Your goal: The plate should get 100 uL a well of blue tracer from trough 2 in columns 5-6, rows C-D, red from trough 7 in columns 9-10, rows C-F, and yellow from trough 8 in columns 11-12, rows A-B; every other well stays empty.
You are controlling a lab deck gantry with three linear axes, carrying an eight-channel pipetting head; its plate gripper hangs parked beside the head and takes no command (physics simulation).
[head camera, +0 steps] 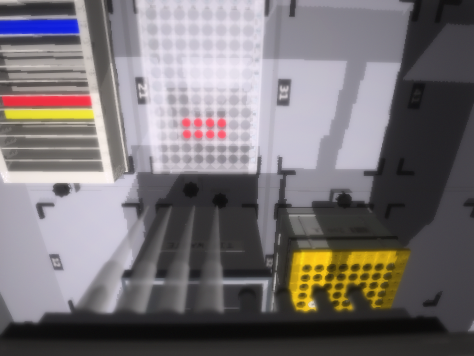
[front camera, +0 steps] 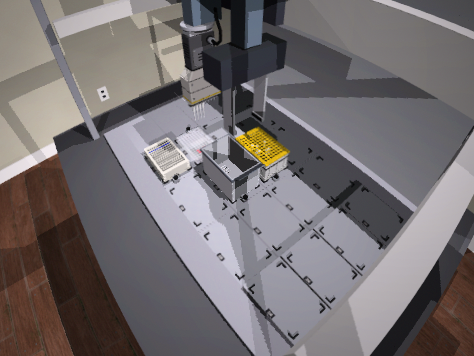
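The clear plate (front camera: 194, 141) (head camera: 205, 75) shows red in two neighbouring columns near its lower end in the head view, four wells each. Its other visible wells show no colour. The trough block (front camera: 167, 159) (head camera: 113, 150) stands beside it, with a blue trough (head camera: 40, 26), a red trough (head camera: 47, 101) and a yellow trough (head camera: 50, 114). The pipetting head (front camera: 200, 89) carries four pale tips (front camera: 199, 110) (head camera: 180, 270) with no colour seen in them; its other four channels are bare. In the front view the tips hang above the deck behind the plate. The parked plate gripper (front camera: 244, 125) is open and empty.
A deep, open-topped grey bin (front camera: 219, 176) (head camera: 200, 240) stands next to the plate. A yellow tip rack (front camera: 262, 146) (head camera: 350, 257) stands beside the bin. Their tall walls rise above the deck. Black corner clips and small dark knobs mark the deck positions.
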